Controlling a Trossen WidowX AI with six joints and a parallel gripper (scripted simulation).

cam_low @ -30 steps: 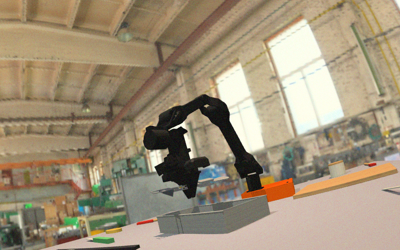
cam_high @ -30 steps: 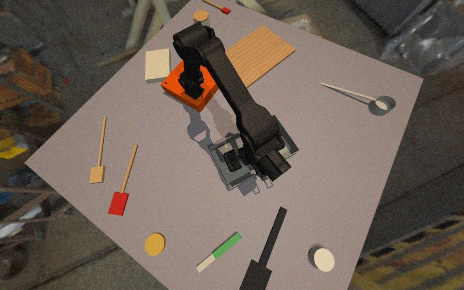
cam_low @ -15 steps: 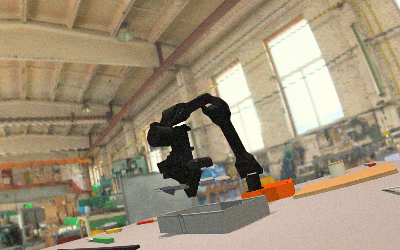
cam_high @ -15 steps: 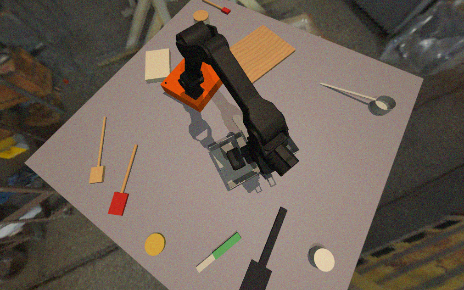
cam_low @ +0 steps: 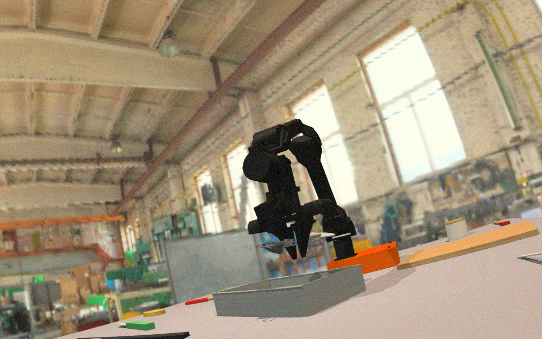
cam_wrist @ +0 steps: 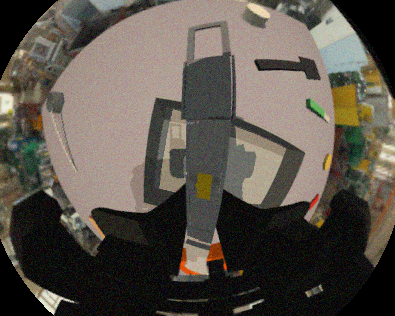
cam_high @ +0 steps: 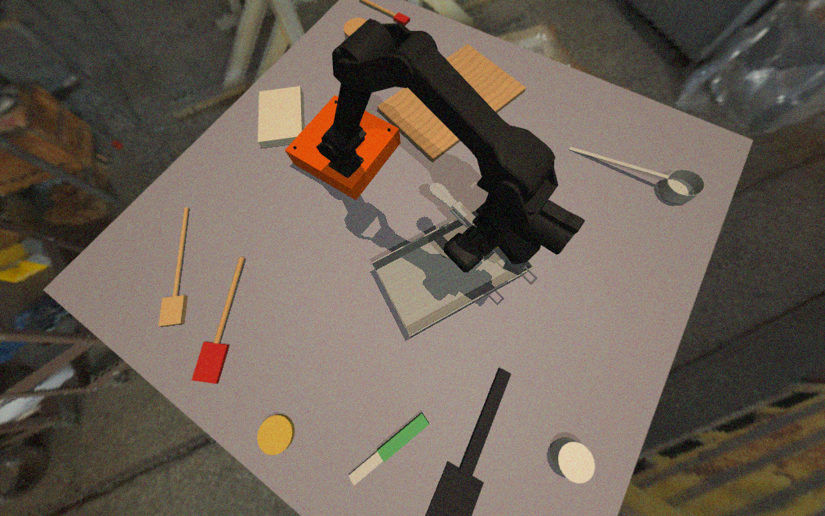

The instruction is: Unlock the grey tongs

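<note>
My gripper tip is now 20 mm short of the yellow lock piece, 10 mm to the left of it and 40 mm below it. Also, from my gripper tip: black spatula: 210 mm ahead, 360 mm to the right, 100 mm below; then cream cylinder: 360 mm ahead, 240 mm to the right, 80 mm below; then grey roasting tin: 30 mm behind, 60 mm to the right, 70 mm below.
</note>
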